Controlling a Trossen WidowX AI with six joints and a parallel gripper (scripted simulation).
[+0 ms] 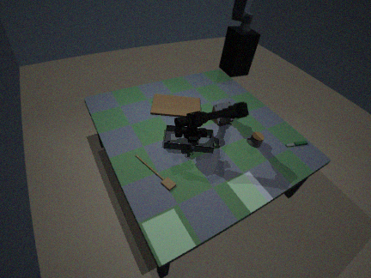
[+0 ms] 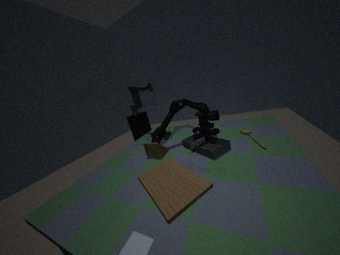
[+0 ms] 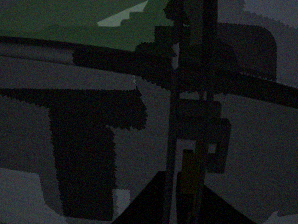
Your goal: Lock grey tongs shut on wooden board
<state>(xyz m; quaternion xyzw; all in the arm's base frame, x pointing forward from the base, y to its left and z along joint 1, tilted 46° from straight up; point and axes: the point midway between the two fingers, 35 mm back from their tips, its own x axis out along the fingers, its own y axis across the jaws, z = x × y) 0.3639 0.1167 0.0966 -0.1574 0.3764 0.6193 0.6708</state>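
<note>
Now: the roasting tin 1 cm behind my gripper tip and 3 cm to the right of it. Round my gripper tip: wooden board 8 cm behind, 39 cm to the right, 2 cm below; small brown cylinder 44 cm behind, 13 cm to the left.
</note>
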